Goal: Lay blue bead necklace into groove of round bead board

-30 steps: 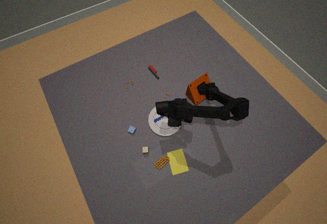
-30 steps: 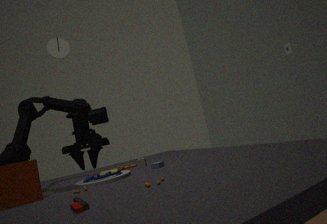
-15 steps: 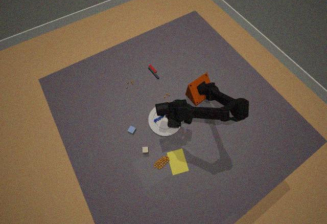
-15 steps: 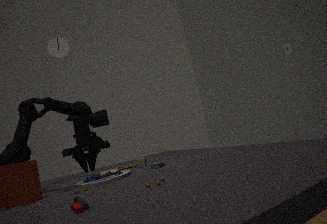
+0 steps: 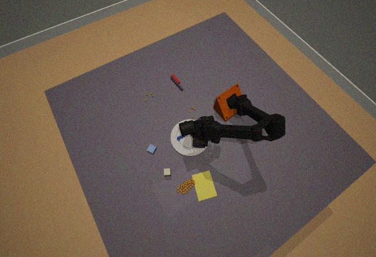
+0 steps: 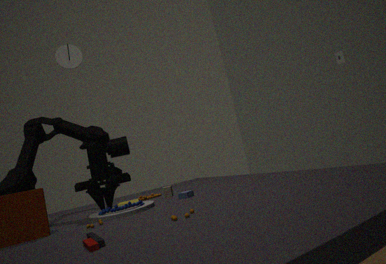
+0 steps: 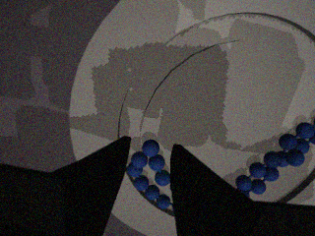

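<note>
The round white bead board is 4 cm to the right of my gripper tip, 4 cm ahead of it and 1 cm below it. Also, from my gripper tip: cream cube: 23 cm ahead, 4 cm to the left; then yellow sheet: 19 cm to the left, 13 cm ahead, 2 cm below; then light blue cube: 23 cm ahead, 11 cm to the right, 1 cm below.
</note>
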